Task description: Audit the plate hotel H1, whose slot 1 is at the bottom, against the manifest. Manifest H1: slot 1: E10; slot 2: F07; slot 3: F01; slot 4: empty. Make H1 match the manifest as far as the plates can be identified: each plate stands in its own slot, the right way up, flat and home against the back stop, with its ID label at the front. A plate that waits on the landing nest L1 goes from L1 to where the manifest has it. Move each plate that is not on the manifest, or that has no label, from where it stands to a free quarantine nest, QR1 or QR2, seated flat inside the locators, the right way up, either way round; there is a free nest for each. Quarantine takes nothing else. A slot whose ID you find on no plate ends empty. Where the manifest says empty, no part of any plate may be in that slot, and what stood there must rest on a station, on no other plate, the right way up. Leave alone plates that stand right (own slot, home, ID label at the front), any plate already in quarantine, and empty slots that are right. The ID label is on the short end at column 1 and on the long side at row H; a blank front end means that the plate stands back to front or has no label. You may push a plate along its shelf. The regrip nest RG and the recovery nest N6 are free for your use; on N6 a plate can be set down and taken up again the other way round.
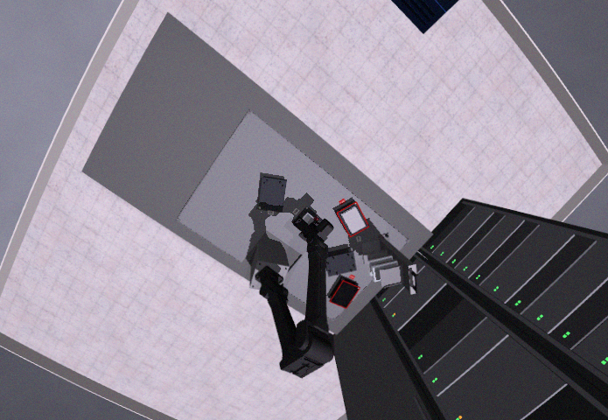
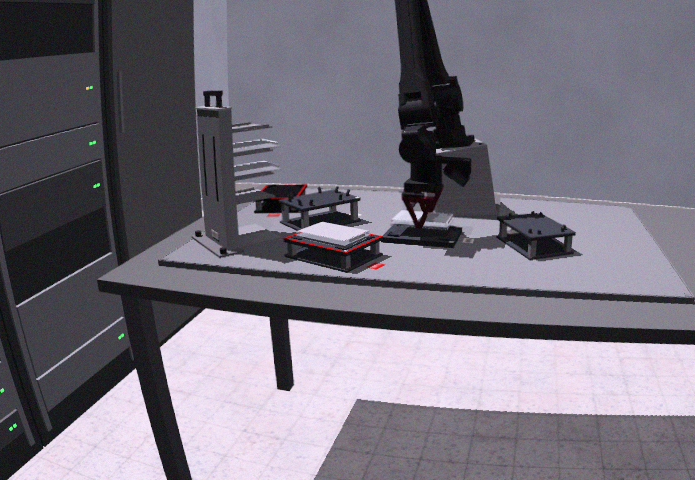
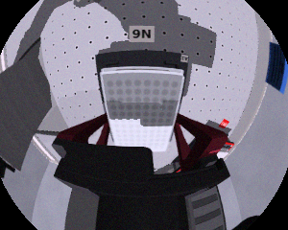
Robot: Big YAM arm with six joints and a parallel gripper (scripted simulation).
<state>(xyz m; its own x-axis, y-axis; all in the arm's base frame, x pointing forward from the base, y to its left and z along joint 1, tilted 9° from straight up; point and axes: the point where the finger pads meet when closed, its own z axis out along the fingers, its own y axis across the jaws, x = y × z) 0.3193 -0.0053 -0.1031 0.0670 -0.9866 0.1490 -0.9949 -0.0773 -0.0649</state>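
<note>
Right now my hand is 100 mm to the right of the N6 tag, 40 mm above it and 10 mm past it. Round my hand: red-edged nest (450 mm to the right, 160 mm behind, 10 mm below); plate hotel H1 (420 mm to the right, 190 mm ahead, 110 mm above).
</note>
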